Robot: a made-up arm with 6 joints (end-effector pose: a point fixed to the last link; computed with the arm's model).
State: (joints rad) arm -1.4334 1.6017 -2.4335 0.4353 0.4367 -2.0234
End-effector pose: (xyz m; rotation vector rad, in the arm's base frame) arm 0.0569 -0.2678 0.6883 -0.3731 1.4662 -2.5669
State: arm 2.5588 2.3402 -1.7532 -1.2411 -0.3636 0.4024
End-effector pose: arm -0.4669 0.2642 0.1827 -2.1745 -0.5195 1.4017
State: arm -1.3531 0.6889 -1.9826 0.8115 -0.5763 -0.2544
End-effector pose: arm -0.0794 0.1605 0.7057 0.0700 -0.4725 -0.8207
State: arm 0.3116 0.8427 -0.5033 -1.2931 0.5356 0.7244
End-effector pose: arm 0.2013 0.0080 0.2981 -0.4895 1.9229 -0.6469
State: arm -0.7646 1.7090 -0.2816 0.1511 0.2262 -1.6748
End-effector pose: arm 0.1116 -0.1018 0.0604 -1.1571 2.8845 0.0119
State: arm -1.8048 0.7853 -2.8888 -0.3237 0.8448 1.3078
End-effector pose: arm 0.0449 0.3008 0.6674 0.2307 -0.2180 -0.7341
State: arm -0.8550 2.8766 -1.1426 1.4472 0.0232 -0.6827
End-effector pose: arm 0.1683 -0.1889 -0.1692 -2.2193 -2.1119 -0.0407
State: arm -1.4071 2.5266 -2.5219 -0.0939 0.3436 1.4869
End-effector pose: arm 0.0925 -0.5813 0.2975 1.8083 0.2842 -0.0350
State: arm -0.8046 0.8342 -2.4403 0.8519 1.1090 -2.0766
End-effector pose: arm -0.0459 0.1543 0.6827 -1.1137 0.5098 -1.8678
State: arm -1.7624 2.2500 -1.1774 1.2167 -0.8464 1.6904
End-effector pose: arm -0.1538 -0.3910 0.0958 1.2476 -1.5618 -0.2232
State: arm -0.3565 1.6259 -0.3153 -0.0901 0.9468 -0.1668
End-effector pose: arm 0.0869 -0.0409 0.0959 -0.1456 -2.5415 -0.1334
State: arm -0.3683 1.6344 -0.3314 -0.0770 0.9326 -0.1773
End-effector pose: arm 0.0922 -0.0429 0.0949 -0.1627 -2.5641 -0.1459
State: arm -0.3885 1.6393 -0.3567 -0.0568 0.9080 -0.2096
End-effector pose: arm 0.1013 -0.0468 0.0943 -0.1723 -2.6121 -0.1662
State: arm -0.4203 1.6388 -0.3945 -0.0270 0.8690 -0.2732
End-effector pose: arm 0.1153 -0.0540 0.0948 -0.1686 -2.6962 -0.1916
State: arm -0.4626 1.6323 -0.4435 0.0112 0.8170 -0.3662
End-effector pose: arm 0.1335 -0.0656 0.0977 -0.1486 -2.8146 -0.2082
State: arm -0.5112 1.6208 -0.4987 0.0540 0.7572 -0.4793
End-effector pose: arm 0.1531 -0.0812 0.1039 -0.1112 -2.9538 -0.1986
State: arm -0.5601 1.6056 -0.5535 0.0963 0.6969 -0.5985
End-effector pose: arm 0.1712 -0.0993 0.1134 -0.0592 -3.0932 -0.1527
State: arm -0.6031 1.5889 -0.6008 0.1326 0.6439 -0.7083
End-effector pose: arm 0.1851 -0.1168 0.1247 -0.0002 3.0708 0.0742
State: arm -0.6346 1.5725 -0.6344 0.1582 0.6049 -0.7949
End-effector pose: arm 0.1938 -0.1304 0.1351 -0.0527 2.9908 -0.0025
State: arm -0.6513 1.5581 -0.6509 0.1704 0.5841 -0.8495
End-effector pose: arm 0.1976 -0.1377 0.1423 -0.0940 2.9461 -0.0534
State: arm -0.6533 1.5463 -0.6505 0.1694 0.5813 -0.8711
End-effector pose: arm 0.1976 -0.1384 0.1451 -0.1241 2.9349 -0.0711
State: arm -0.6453 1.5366 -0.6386 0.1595 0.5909 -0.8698
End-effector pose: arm 0.1951 -0.1347 0.1446 -0.1466 2.9462 -0.0642
